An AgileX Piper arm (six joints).
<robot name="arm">
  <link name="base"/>
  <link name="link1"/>
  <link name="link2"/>
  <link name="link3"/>
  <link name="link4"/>
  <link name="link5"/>
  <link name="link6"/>
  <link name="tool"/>
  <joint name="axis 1" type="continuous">
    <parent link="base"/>
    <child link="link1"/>
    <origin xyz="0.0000 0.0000 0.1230" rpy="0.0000 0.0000 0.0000"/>
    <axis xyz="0 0 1"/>
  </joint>
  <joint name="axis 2" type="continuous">
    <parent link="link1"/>
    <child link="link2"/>
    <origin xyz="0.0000 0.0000 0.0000" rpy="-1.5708 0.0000 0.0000"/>
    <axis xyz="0 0 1"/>
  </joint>
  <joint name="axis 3" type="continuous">
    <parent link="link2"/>
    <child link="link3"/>
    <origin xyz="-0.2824 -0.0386 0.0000" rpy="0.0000 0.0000 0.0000"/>
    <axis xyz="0 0 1"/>
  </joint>
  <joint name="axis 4" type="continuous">
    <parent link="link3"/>
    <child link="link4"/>
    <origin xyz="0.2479 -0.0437 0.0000" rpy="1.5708 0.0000 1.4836"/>
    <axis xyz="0 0 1"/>
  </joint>
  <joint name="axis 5" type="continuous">
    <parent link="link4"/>
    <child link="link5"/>
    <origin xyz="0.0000 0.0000 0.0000" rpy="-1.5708 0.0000 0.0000"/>
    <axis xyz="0 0 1"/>
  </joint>
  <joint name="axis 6" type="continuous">
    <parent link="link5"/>
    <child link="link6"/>
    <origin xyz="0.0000 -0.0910 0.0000" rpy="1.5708 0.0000 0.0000"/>
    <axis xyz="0 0 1"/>
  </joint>
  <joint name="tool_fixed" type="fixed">
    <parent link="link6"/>
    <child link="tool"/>
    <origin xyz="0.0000 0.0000 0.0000" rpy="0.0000 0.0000 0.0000"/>
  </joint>
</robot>
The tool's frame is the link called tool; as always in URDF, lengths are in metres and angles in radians. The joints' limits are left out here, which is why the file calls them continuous.
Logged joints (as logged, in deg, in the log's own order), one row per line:
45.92 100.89 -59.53 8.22 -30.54 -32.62
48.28 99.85 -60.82 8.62 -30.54 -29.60
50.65 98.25 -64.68 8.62 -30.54 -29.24
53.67 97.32 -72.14 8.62 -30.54 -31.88
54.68 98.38 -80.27 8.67 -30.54 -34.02
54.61 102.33 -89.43 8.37 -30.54 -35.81
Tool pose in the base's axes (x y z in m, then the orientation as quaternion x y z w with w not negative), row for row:
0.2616 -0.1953 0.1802 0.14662 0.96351 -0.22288 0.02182
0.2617 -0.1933 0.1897 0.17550 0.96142 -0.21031 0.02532
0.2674 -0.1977 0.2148 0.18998 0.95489 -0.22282 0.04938
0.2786 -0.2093 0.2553 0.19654 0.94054 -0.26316 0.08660
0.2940 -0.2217 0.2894 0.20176 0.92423 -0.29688 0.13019
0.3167 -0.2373 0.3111 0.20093 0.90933 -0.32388 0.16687
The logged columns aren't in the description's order. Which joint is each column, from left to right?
Columns, left to right: axis 5, axis 2, axis 3, axis 6, axis 1, axis 4.
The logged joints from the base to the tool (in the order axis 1, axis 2, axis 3, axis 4, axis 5, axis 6), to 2 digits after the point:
-30.54 100.89 -59.53 -32.62 45.92 8.22
-30.54 99.85 -60.82 -29.60 48.28 8.62
-30.54 98.25 -64.68 -29.24 50.65 8.62
-30.54 97.32 -72.14 -31.88 53.67 8.62
-30.54 98.38 -80.27 -34.02 54.68 8.67
-30.54 102.33 -89.43 -35.81 54.61 8.37

